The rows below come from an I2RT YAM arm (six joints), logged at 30 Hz.
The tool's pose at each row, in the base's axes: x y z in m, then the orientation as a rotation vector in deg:
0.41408 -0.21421 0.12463 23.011 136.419 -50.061
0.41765 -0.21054 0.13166 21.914 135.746 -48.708
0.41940 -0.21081 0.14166 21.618 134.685 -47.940
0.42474 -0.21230 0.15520 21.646 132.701 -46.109
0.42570 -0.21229 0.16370 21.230 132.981 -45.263
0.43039 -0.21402 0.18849 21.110 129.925 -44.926
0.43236 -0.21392 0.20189 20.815 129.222 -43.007
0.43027 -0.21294 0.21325 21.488 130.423 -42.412
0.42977 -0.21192 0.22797 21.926 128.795 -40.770
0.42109 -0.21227 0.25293 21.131 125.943 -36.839
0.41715 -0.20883 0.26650 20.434 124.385 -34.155
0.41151 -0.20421 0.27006 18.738 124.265 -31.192
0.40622 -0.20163 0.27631 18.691 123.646 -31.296
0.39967 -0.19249 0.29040 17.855 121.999 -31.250
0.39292 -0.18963 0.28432 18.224 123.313 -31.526
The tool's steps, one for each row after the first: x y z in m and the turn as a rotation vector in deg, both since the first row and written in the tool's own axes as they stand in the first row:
-0.00676 0.00085 -0.00540 -1.126 -1.172 -0.035
-0.01419 -0.00351 -0.01078 -1.607 -2.323 0.393
-0.02670 -0.00892 -0.01611 -2.661 -4.314 1.682
-0.03257 -0.01269 -0.02106 -3.405 -4.313 1.570
-0.05134 -0.02414 -0.03354 -3.289 -7.130 2.707
-0.06096 -0.02982 -0.04121 -4.673 -8.084 3.355
-0.06604 -0.03567 -0.04983 -5.097 -6.827 3.531
-0.07441 -0.04243 -0.05994 -5.995 -8.291 4.912
-0.08255 -0.05898 -0.07887 -8.761 -11.495 6.642
-0.08729 -0.06493 -0.09127 -10.768 -13.357 7.569
-0.08457 -0.06581 -0.09886 -13.422 -14.271 7.352
-0.08391 -0.06938 -0.10664 -13.289 -14.844 7.523
-0.08643 -0.07254 -0.12421 -13.356 -16.647 7.588
-0.07717 -0.07046 -0.12503 -13.196 -15.304 7.264

